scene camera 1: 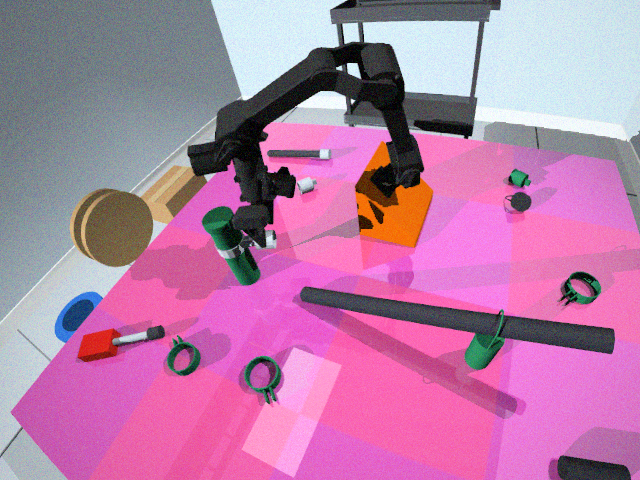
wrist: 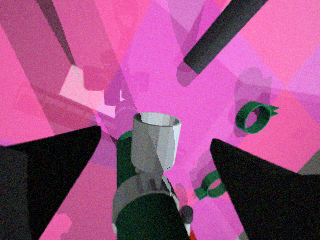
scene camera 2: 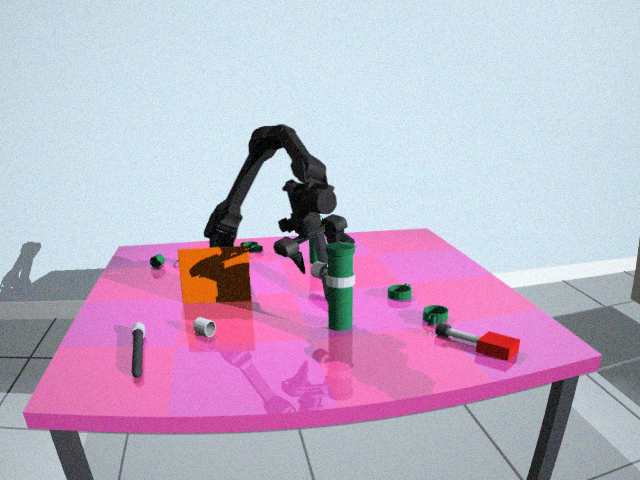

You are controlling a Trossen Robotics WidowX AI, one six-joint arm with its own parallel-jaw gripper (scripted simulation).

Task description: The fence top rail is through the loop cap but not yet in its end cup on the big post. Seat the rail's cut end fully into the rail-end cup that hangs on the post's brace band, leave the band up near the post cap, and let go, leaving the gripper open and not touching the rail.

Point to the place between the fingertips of my gripper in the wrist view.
At 157,137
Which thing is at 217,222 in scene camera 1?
A big green post.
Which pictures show my gripper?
Scene camera 1, the wrist view and scene camera 2: all of them.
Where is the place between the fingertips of my gripper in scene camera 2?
At 319,266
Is my gripper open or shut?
Open.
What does my gripper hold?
Nothing.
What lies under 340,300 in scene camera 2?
A big green post.
